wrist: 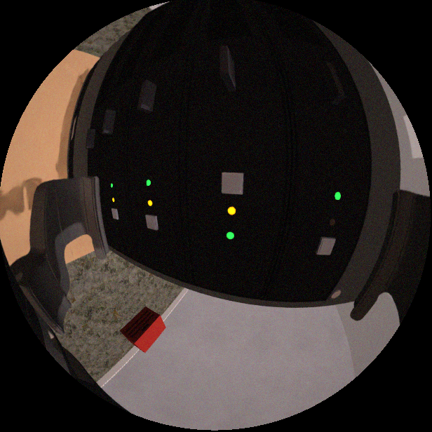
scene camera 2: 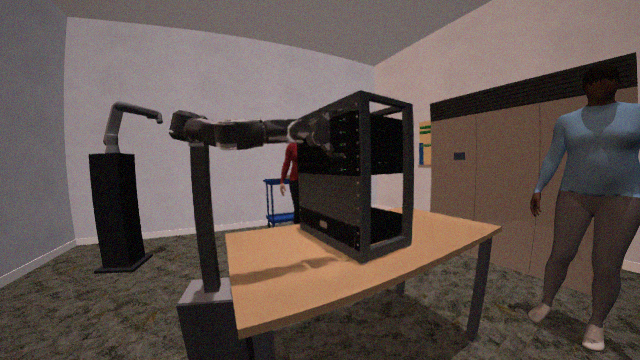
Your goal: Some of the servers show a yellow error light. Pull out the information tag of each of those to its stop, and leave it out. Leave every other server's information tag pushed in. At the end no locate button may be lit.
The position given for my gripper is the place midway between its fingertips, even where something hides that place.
I see my gripper [scene camera 2: 340,133] and a server rack [scene camera 2: 335,207].
The server rack also shows in the wrist view [wrist: 319,153]. My gripper is seen too in the wrist view [wrist: 202,242].
